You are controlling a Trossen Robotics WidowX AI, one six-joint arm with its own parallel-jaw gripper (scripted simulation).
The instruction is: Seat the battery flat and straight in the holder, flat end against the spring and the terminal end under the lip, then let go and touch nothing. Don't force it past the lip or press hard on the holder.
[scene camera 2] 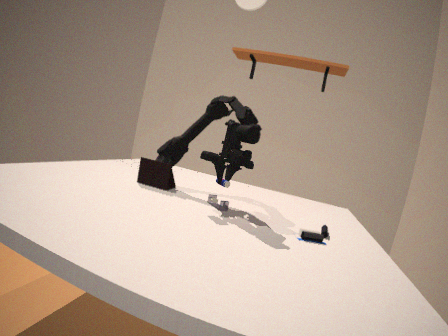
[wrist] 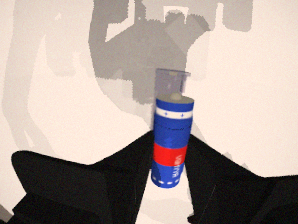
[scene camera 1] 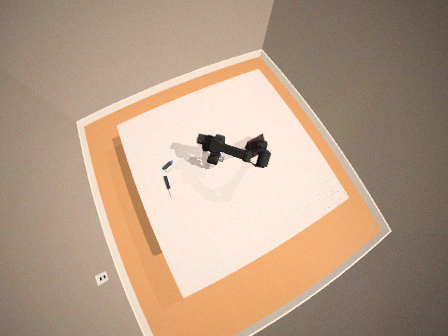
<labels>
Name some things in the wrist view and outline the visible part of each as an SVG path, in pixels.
The gripper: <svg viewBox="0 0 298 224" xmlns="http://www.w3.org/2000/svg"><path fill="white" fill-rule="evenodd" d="M190 133L184 163L196 224L298 224L298 175L254 175ZM152 131L146 132L144 136L138 137L120 151L94 164L74 163L71 160L56 159L24 149L13 153L12 168L15 169L27 194L12 209L15 214L11 220L0 220L0 224L136 224L153 160Z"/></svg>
A battery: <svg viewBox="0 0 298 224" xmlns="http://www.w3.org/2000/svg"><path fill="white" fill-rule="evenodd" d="M178 92L157 95L156 105L154 105L152 131L154 143L152 165L150 165L150 180L152 180L154 185L164 189L176 188L180 184L181 175L184 172L186 147L188 147L190 128L192 128L194 99L189 96L180 95Z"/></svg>
</labels>
